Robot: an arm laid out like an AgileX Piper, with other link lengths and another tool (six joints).
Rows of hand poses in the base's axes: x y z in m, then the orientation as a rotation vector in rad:
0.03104, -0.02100, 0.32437, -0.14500, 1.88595, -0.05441
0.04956, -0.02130, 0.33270, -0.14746, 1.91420, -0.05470
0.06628, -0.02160, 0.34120, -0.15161, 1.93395, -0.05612
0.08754, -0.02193, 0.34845, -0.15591, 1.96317, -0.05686
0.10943, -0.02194, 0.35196, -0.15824, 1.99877, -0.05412
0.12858, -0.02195, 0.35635, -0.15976, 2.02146, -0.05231
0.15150, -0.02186, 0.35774, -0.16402, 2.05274, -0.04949
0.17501, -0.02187, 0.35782, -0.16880, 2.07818, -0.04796
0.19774, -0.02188, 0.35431, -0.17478, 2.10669, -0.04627
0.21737, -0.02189, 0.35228, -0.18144, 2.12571, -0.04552
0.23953, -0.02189, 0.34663, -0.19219, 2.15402, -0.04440
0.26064, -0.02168, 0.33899, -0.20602, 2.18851, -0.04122
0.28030, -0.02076, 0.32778, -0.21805, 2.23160, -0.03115
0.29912, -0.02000, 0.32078, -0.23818, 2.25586, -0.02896
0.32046, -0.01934, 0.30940, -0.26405, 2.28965, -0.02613
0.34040, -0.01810, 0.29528, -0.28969, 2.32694, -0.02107
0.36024, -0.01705, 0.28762, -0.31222, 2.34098, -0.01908
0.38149, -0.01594, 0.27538, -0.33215, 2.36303, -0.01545
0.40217, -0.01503, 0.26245, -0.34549, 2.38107, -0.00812
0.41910, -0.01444, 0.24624, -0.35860, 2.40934, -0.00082
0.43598, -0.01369, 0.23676, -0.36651, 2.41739, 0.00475
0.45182, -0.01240, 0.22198, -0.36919, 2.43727, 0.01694
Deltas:
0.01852, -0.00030, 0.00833, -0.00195, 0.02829, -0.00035
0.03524, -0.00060, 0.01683, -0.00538, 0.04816, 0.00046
0.05650, -0.00093, 0.02408, -0.00857, 0.07750, 0.00106
0.07839, -0.00094, 0.02759, -0.00852, 0.11322, 0.00159
0.09754, -0.00095, 0.03198, -0.00848, 0.13600, 0.00197
0.12046, -0.00086, 0.03337, -0.00930, 0.16753, 0.00410
0.14397, -0.00087, 0.03345, -0.01113, 0.19323, 0.00632
0.16670, -0.00088, 0.02994, -0.01350, 0.22207, 0.00918
0.18633, -0.00089, 0.02791, -0.01663, 0.24147, 0.01265
0.20849, -0.00089, 0.02226, -0.02166, 0.27040, 0.01833
0.22960, -0.00068, 0.01462, -0.02692, 0.30581, 0.02650
0.24926, 0.00024, 0.00341, -0.02696, 0.34997, 0.03601
0.26808, 0.00100, -0.00359, -0.03561, 0.37569, 0.04830
0.28942, 0.00166, -0.01497, -0.04668, 0.41146, 0.06371
0.30936, 0.00290, -0.02909, -0.05619, 0.45092, 0.07952
0.32920, 0.00395, -0.03675, -0.06571, 0.46699, 0.09362
0.35045, 0.00506, -0.04899, -0.07306, 0.49094, 0.10607
0.37113, 0.00597, -0.06192, -0.07491, 0.51052, 0.11629
0.38806, 0.00656, -0.07813, -0.07683, 0.54027, 0.12537
0.40494, 0.00731, -0.08761, -0.07711, 0.54936, 0.13213
0.42078, 0.00860, -0.10239, -0.07103, 0.57002, 0.13754

